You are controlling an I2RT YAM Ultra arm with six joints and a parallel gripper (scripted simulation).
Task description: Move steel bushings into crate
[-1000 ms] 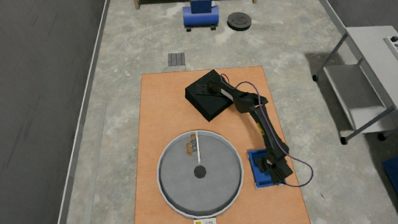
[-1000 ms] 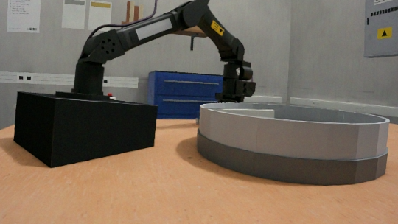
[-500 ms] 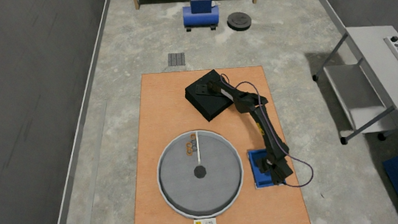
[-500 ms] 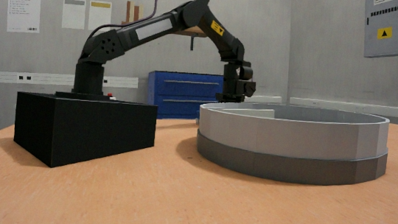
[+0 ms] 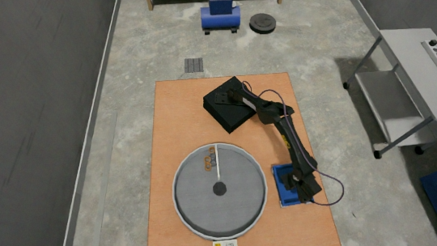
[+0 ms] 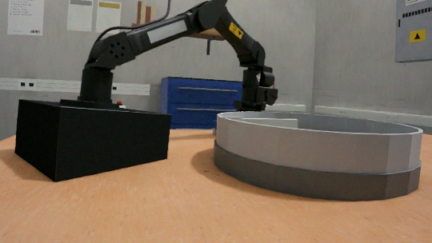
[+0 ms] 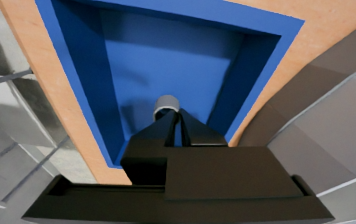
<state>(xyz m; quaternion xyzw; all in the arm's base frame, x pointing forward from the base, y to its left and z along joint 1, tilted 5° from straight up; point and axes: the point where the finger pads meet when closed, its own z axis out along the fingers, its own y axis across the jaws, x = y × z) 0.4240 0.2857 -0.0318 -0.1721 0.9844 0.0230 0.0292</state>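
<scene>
Right now my hand is 10 mm to the right of the blue crate and 10 mm above it. From my hand the other things lie so: grey turntable (330 mm to the right, 50 mm ahead, 20 mm above).
</scene>
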